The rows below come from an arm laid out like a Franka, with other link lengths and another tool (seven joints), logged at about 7 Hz.
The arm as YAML. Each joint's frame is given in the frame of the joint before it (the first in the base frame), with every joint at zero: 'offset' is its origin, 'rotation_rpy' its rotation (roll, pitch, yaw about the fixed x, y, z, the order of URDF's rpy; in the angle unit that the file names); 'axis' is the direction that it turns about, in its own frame. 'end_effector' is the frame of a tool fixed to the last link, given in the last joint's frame.
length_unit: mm
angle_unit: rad
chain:
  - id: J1
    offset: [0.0, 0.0, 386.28]
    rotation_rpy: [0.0, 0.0, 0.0]
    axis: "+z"
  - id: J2
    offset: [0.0, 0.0, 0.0]
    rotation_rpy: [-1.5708, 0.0, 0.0]
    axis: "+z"
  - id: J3
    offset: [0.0, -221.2, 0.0]
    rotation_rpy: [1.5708, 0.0, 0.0]
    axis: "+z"
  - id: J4
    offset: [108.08, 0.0, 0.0]
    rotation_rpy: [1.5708, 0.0, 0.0]
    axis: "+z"
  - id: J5
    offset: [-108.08, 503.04, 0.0]
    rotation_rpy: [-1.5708, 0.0, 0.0]
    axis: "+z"
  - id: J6
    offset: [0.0, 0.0, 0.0]
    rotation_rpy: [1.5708, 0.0, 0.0]
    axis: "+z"
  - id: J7
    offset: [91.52, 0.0, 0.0]
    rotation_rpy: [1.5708, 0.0, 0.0]
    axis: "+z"
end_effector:
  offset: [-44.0, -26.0, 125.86]
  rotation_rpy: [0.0, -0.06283, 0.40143]
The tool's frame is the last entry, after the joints.
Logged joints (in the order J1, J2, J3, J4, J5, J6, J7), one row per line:
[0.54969 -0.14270 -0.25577 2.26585 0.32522 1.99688 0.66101]
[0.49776 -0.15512 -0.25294 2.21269 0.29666 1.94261 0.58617]
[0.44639 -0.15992 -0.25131 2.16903 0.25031 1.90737 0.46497]
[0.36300 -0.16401 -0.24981 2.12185 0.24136 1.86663 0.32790]
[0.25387 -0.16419 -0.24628 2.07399 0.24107 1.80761 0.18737]
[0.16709 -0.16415 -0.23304 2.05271 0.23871 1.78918 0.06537]
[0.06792 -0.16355 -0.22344 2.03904 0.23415 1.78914 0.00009]
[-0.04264 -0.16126 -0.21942 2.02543 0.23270 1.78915 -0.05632]
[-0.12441 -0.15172 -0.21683 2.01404 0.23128 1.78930 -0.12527]
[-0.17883 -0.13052 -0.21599 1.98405 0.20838 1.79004 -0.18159]
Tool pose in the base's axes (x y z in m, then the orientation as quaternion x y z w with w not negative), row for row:
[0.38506 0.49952 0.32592 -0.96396 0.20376 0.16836 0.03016]
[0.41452 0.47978 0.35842 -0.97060 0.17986 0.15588 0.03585]
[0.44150 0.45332 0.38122 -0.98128 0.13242 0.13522 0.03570]
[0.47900 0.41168 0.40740 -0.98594 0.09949 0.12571 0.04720]
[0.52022 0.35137 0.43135 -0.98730 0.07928 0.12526 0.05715]
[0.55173 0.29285 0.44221 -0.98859 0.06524 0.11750 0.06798]
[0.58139 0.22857 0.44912 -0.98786 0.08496 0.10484 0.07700]
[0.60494 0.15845 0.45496 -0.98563 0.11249 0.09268 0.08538]
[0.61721 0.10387 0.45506 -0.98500 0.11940 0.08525 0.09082]
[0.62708 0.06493 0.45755 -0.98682 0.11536 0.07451 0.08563]
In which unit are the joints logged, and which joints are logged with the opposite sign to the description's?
The joints are logged in radians. Opposite sign: J3, J4.
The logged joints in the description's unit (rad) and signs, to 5 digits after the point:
[0.54969 -0.14270 0.25577 -2.26585 0.32522 1.99688 0.66101]
[0.49776 -0.15512 0.25294 -2.21269 0.29666 1.94261 0.58617]
[0.44639 -0.15992 0.25131 -2.16903 0.25031 1.90737 0.46497]
[0.36300 -0.16401 0.24981 -2.12185 0.24136 1.86663 0.32790]
[0.25387 -0.16419 0.24628 -2.07399 0.24107 1.80761 0.18737]
[0.16709 -0.16415 0.23304 -2.05271 0.23871 1.78918 0.06537]
[0.06792 -0.16355 0.22344 -2.03904 0.23415 1.78914 0.00009]
[-0.04264 -0.16126 0.21942 -2.02543 0.23270 1.78915 -0.05632]
[-0.12441 -0.15172 0.21683 -2.01404 0.23128 1.78930 -0.12527]
[-0.17883 -0.13052 0.21599 -1.98405 0.20838 1.79004 -0.18159]

